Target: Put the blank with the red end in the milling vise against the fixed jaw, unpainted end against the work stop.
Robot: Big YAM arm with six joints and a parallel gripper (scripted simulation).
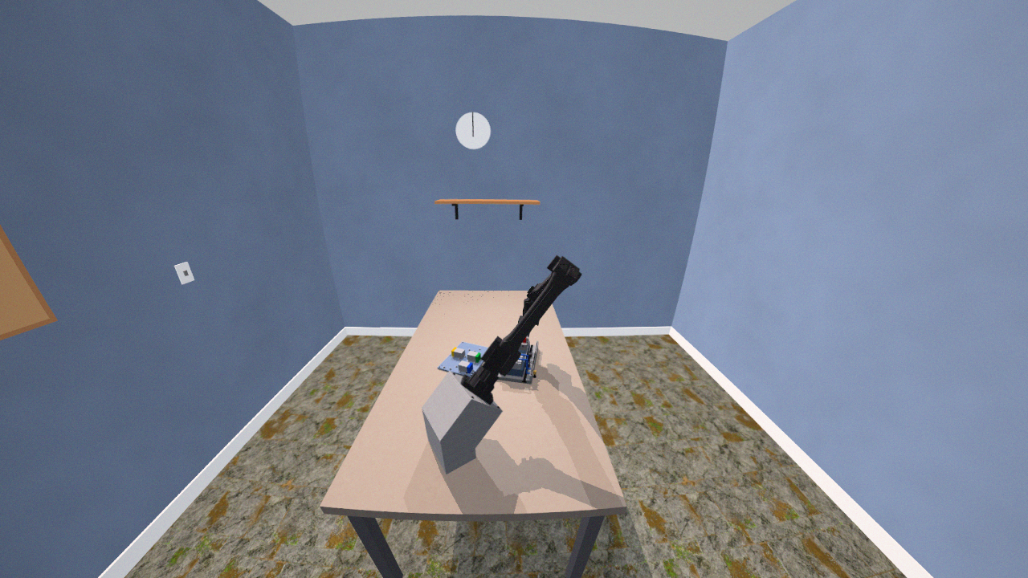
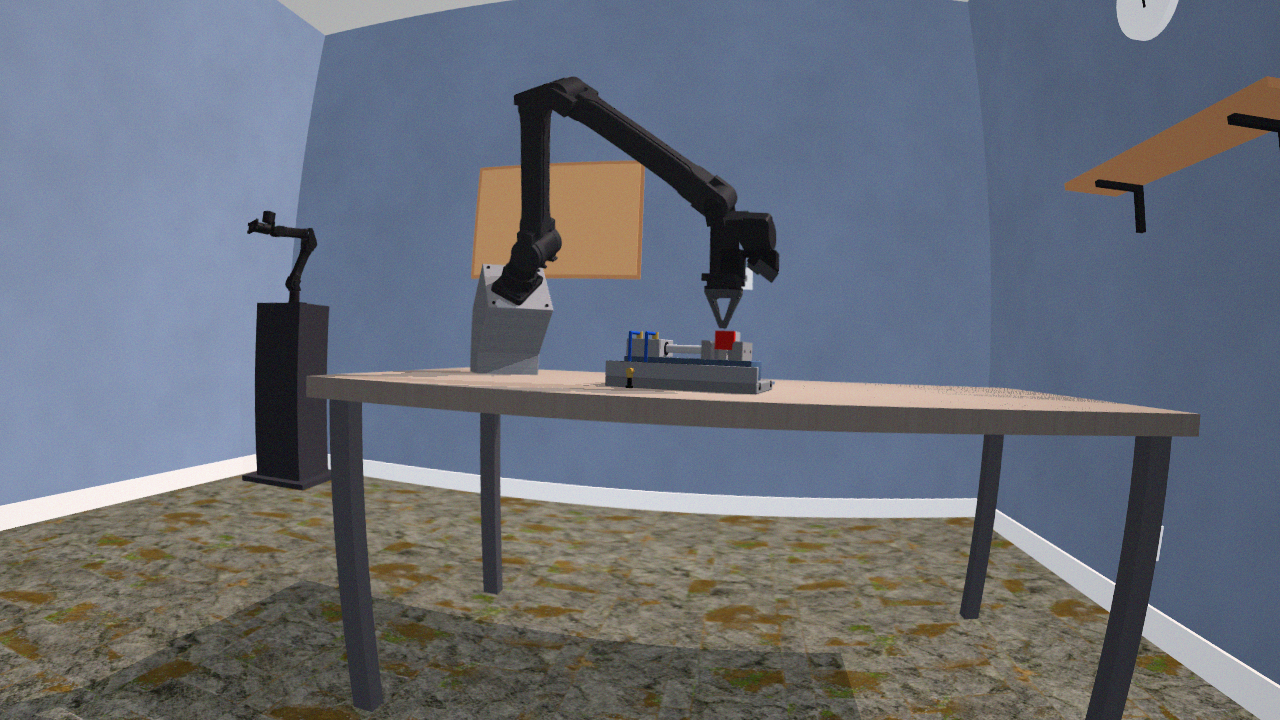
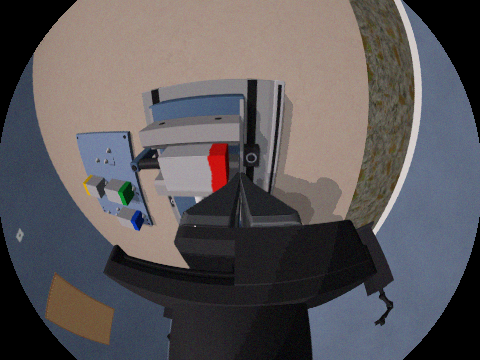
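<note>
Right now my hand is 9 cm to the right of the work stop, 4 cm above it and 3 cm short of it. Also, from my hand: green-ended blank: 28 cm to the left, 10 cm below, 2 cm behind; blue plate: 32 cm to the left, 12 cm below; vise: 9 cm below, 7 cm to the left, 5 cm behind.
</note>
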